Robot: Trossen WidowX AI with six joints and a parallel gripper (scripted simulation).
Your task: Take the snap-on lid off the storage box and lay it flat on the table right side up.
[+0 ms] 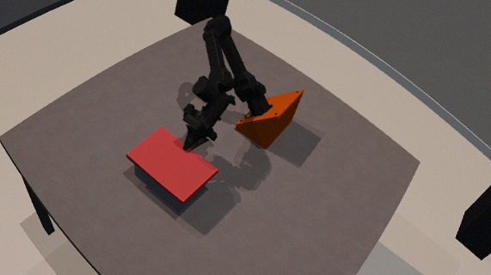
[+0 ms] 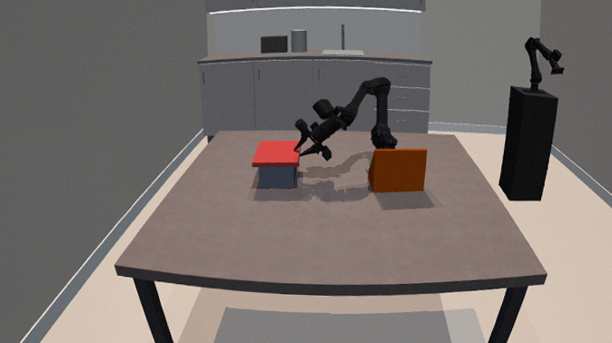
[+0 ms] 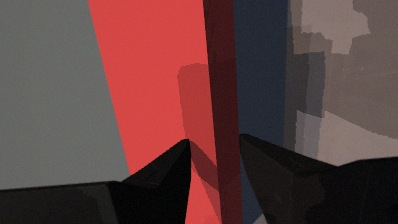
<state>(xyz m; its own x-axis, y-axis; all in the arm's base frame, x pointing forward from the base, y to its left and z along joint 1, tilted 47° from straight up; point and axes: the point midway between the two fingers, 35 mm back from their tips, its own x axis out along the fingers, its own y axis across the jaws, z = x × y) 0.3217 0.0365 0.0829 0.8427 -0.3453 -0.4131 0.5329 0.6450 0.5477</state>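
My gripper tip is 7 cm short of the red lid and 1 cm to the right of it. Also, from my gripper tip: blue-grey storage box (7 cm ahead, 1 cm to the left, 5 cm below).
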